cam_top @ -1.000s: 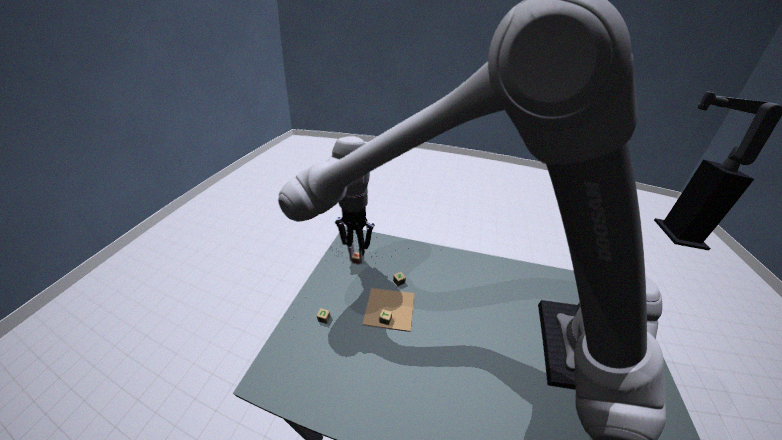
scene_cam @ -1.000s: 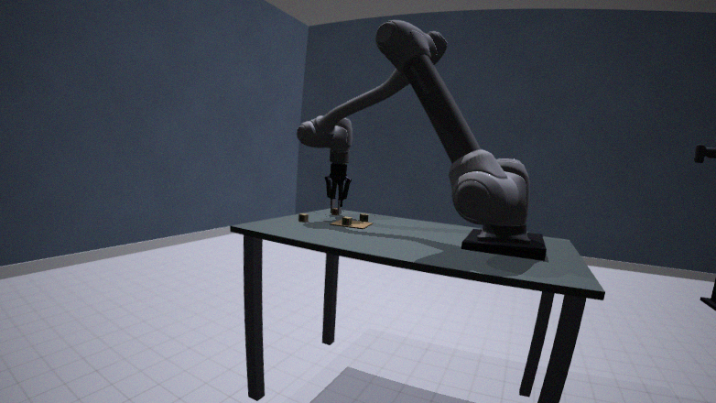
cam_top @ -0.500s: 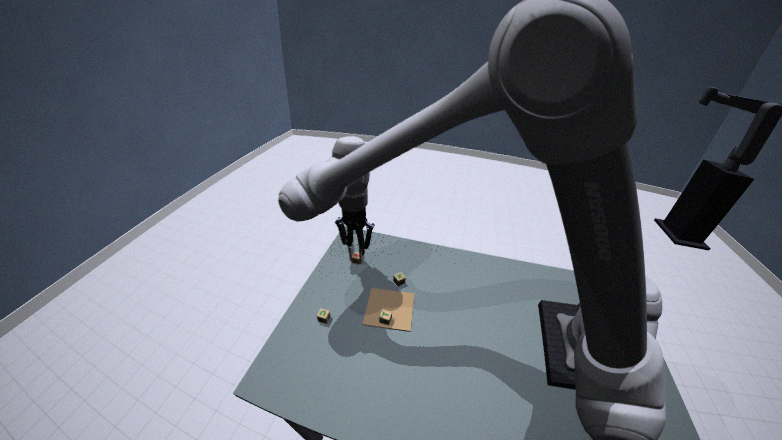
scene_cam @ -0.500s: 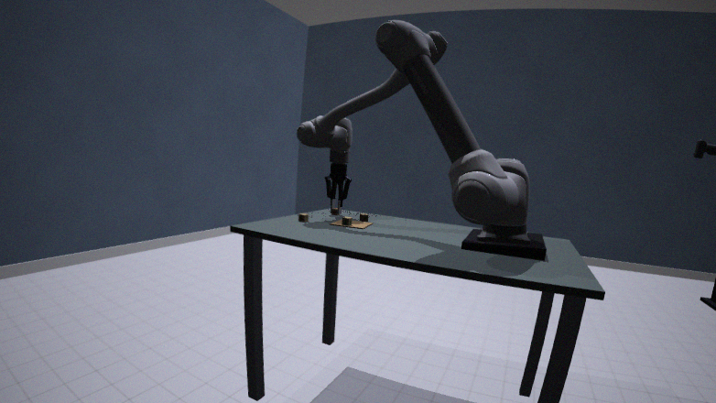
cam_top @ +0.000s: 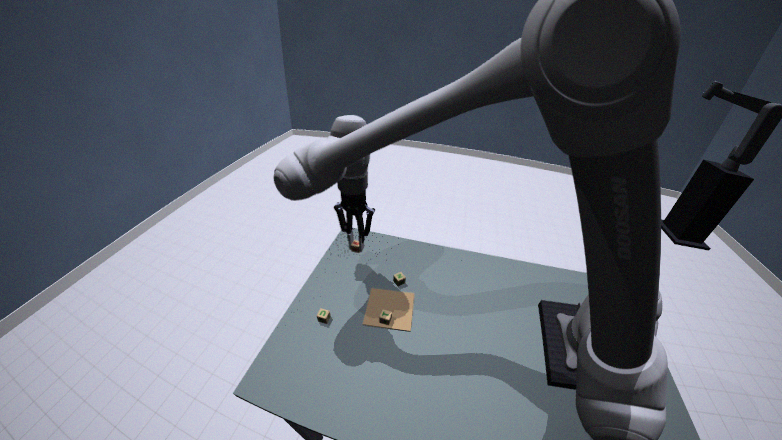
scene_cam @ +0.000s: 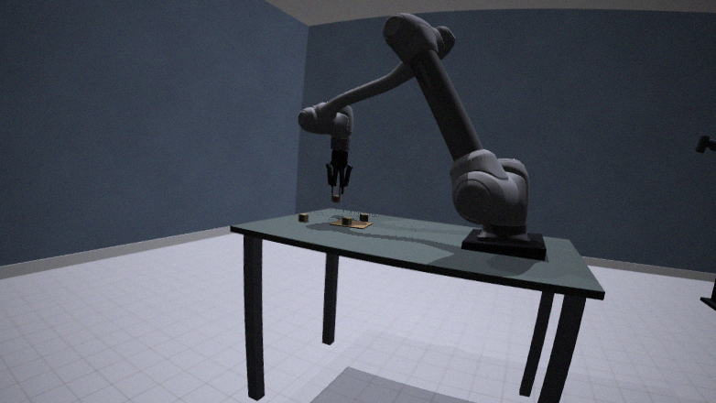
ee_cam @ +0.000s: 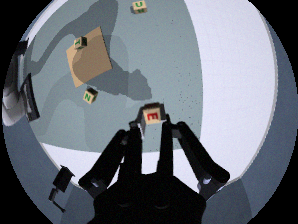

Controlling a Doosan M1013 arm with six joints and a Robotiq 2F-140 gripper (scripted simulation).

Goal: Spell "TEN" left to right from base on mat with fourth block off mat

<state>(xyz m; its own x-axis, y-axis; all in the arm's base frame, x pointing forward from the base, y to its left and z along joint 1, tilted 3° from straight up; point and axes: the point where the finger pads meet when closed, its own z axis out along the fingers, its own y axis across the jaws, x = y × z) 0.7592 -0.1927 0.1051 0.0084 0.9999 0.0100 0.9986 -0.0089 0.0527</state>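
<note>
The tan mat lies 160 mm behind my hand, 170 mm to the left of it and 100 mm below it. Round my hand: block: 160 mm behind, 210 mm to the left, 80 mm below.
</note>
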